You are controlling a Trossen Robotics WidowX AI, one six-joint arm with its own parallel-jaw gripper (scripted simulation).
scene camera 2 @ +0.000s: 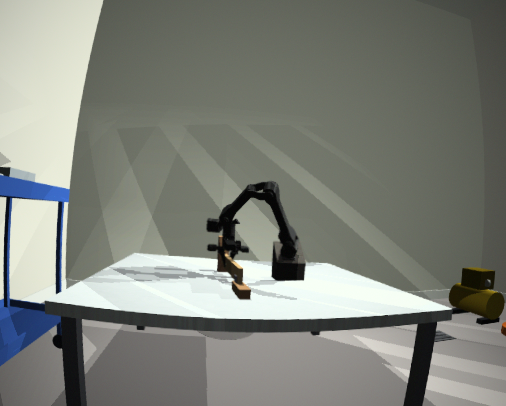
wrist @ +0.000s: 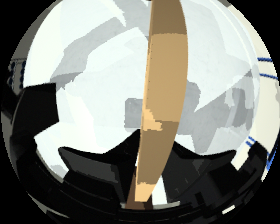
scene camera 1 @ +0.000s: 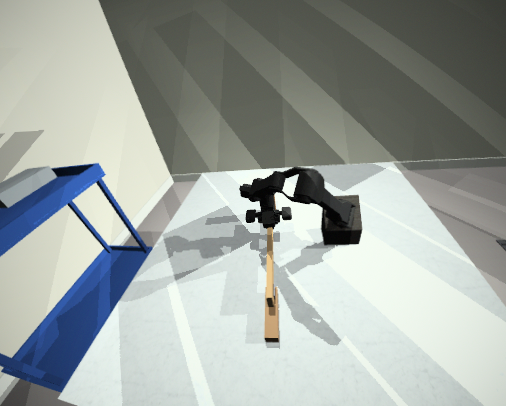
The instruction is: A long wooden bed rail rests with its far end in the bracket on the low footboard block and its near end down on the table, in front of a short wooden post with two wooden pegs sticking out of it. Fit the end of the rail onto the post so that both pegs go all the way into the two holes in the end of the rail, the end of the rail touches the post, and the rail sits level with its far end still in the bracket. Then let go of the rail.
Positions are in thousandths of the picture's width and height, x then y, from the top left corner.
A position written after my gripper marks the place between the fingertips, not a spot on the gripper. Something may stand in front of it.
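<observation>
In scene camera 1 I can see my gripper (scene camera 1: 535, 565), and the wrist view shows the gripper (wrist: 527, 592) to me as well.
</observation>
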